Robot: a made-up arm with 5 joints. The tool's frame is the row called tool.
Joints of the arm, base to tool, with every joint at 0 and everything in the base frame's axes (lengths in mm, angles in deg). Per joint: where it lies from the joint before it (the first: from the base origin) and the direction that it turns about. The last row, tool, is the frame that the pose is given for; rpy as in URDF.
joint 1: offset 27 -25 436 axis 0 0 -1
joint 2: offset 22 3 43 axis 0 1 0
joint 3: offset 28 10 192 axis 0 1 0
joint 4: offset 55 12 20 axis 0 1 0
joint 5: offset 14 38 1 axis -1 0 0
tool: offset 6 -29 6 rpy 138.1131 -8.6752 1.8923
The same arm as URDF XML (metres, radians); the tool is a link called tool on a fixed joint. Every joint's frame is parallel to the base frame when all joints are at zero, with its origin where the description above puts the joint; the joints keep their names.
<robot name="arm">
<link name="base"/>
<link name="link1"/>
<link name="link2"/>
<link name="link3"/>
<link name="link4"/>
<link name="link5"/>
<link name="tool"/>
<joint name="joint 1" type="continuous"><parent link="base"/><child link="link1"/><origin xyz="0.027 -0.025 0.436"/><axis xyz="0 0 -1"/></joint>
<joint name="joint 2" type="continuous"><parent link="link1"/><child link="link2"/><origin xyz="0.022 0.003 0.043"/><axis xyz="0 1 0"/></joint>
<joint name="joint 3" type="continuous"><parent link="link2"/><child link="link3"/><origin xyz="0.028 0.01 0.192"/><axis xyz="0 1 0"/></joint>
<joint name="joint 4" type="continuous"><parent link="link3"/><child link="link4"/><origin xyz="0.055 0.012 0.02"/><axis xyz="0 1 0"/></joint>
<joint name="joint 5" type="continuous"><parent link="link4"/><child link="link5"/><origin xyz="0.014 0.038 0.001"/><axis xyz="-1 0 0"/></joint>
<joint name="tool_fixed" type="fixed"><parent link="link5"/><child link="tool"/><origin xyz="0.006 -0.029 0.006" rpy="2.4105 -0.1514 0.033"/></joint>
</robot>

